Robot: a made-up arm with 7 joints.
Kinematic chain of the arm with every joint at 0, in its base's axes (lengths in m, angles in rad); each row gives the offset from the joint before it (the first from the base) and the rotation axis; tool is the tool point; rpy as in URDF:
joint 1: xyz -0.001 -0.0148 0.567 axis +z
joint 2: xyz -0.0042 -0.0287 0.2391 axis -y
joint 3: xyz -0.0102 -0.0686 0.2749 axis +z
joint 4: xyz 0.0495 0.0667 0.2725 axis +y
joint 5: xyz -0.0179 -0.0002 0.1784 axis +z
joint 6: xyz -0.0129 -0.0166 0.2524 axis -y
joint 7: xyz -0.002 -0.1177 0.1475 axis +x
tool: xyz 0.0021 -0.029 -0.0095 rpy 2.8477 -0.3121 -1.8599
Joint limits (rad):
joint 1: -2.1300..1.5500
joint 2: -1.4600..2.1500
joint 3: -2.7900..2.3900
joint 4: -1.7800..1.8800
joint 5: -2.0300..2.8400
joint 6: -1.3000..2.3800
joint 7: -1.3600..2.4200
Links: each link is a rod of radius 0.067 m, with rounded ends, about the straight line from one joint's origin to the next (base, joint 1, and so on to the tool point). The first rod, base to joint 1, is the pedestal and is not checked.
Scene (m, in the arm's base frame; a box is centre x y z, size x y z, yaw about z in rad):
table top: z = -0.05
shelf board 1: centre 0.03 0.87 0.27 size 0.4 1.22 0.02 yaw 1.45
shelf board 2: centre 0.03 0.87 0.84 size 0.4 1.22 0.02 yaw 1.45
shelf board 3: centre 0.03 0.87 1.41 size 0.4 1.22 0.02 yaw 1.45
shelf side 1: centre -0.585 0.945 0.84 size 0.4 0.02 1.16 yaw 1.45
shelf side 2: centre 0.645 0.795 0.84 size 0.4 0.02 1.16 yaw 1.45
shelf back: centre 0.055 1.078 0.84 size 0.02 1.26 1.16 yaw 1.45
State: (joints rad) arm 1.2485 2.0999 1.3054 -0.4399 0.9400 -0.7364 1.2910
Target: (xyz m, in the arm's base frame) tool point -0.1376 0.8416 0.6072
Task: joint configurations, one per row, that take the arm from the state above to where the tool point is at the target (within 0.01 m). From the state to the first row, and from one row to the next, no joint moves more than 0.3 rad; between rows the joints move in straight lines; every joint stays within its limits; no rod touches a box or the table.
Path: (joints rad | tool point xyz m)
1: 1.0512 2.0036 1.2000 -0.7079 1.0805 -0.8390 1.2812 | -0.2270 -0.8914 0.2510
2: 0.8540 1.9072 1.0945 -0.9759 1.2209 -0.9416 1.2713 | -0.3042 -0.8326 0.2798
3: 0.6567 1.8109 0.9891 -1.2440 1.3614 -1.0441 1.2615 | -0.3750 -0.7315 0.2991
4: 0.4595 1.7145 0.8836 -1.5120 1.5018 -1.1467 1.2516 | -0.4281 -0.5914 0.3162
5: 0.2622 1.6182 0.7782 -1.7800 1.6423 -1.2493 1.2418 | -0.4511 -0.4211 0.3411
6: -0.0009 1.5770 0.6383 -1.6933 1.6251 -1.2410 1.2639 | -0.6025 -0.2295 0.3454
7: -0.2639 1.5358 0.4984 -1.6065 1.6080 -1.2327 1.2861 | -0.6799 0.0117 0.3658
8: -0.5270 1.4946 0.3586 -1.5198 1.5908 -1.2244 1.3082 | -0.6680 0.2726 0.4027
9: -0.7901 1.4534 0.2187 -1.4330 1.5737 -1.2161 1.3304 | -0.5641 0.5188 0.4561
10: -1.0532 1.4122 0.0788 -1.3463 1.5565 -1.2079 1.3525 | -0.3796 0.7171 0.5249
11: -1.3163 1.3710 -0.0611 -1.2596 1.5394 -1.1996 1.3747 | -0.1376 0.8416 0.6072

